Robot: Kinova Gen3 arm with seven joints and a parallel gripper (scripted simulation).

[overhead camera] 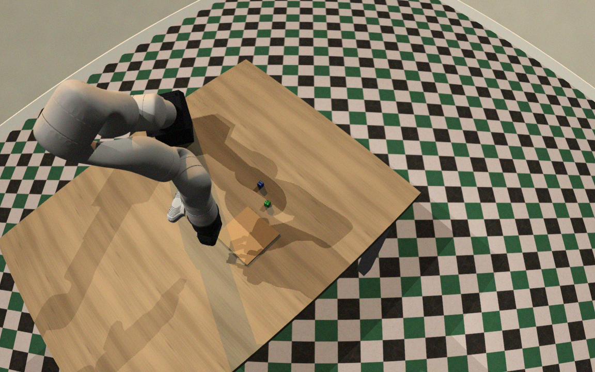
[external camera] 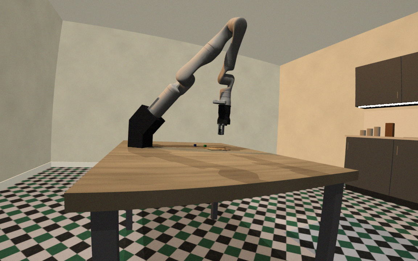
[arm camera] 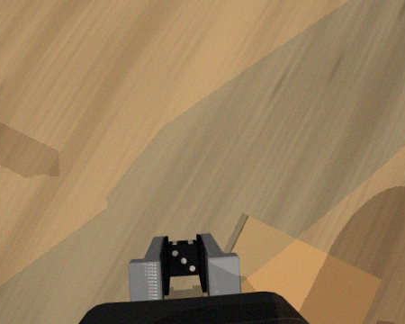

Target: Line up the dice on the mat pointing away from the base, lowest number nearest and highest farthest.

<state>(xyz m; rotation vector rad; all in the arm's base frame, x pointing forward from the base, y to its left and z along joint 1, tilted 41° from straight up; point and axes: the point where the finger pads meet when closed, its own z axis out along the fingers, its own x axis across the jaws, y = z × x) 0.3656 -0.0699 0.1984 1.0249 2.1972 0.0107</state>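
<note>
My hand is 12 cm to the right of the orange mat, 12 cm above it and 2 cm short of it. The rest, counted from my hand: green die: 23 cm to the left, 11 cm below, 1 cm behind; blue die: 26 cm to the left, 11 cm below, 8 cm behind; black die: 1 cm below.
</note>
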